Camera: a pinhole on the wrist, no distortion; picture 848 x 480 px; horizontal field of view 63.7 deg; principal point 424.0 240.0 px. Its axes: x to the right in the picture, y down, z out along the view. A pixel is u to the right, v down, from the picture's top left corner.
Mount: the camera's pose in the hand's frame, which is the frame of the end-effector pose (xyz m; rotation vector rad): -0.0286 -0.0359 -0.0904 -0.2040 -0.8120 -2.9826
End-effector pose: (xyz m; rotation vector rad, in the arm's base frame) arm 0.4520 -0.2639 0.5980 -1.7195 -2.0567 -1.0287
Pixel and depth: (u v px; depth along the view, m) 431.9 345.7 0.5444
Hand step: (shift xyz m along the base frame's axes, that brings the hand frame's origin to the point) 0.2444 0.3102 -0.2185
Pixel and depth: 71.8 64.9 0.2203
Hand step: 0.1027 0.1196 0.0693
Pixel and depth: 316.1 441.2 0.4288
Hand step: 0.1192 0.2950 -0.1497
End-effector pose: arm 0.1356 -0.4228 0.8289 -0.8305 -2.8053 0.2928
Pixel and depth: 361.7 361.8 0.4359
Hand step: -0.0719 0.0931 -0.3227
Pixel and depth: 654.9 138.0 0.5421
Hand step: 0.1964 0.1207 -0.4390
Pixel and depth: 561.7 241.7 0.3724
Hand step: 0.0684 0.0601 -0.2742
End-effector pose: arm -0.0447 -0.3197 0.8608 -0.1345 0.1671 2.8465
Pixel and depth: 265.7 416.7 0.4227
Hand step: -0.1679 -0.0063 0.3034
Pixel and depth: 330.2 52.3 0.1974
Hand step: -0.0517 -0.0952 0.0561
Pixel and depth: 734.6 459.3 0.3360
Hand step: 0.0949 -0.0406 0.2873
